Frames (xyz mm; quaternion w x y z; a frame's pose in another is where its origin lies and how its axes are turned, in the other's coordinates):
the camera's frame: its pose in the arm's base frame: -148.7 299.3 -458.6 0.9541 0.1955 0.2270 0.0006
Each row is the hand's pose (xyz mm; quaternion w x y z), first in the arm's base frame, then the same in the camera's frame.
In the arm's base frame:
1: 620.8 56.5 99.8 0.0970 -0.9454 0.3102 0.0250
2: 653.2 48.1 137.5 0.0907 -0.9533 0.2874 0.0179
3: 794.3 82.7 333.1 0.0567 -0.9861 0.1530 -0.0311
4: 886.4 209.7 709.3 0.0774 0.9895 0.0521 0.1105
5: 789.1 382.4 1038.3 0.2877 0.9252 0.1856 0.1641
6: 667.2 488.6 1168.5 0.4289 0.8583 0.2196 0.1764
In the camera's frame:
1: 426.6 51.6 882.2 0.0218 0.9264 -0.2794 0.2514
2: 438.6 60.8 930.3 0.0346 0.9312 -0.2577 0.2556
3: 483.6 178.1 1139.0 0.1040 0.9448 -0.1276 0.2835
4: 414.8 443.9 1440.3 0.2792 0.9039 0.0531 0.3198
5: 200.6 717.7 1603.7 0.4976 0.7893 0.1433 0.3301
6: 44.5 853.7 1618.1 0.6270 0.6951 0.1461 0.3199

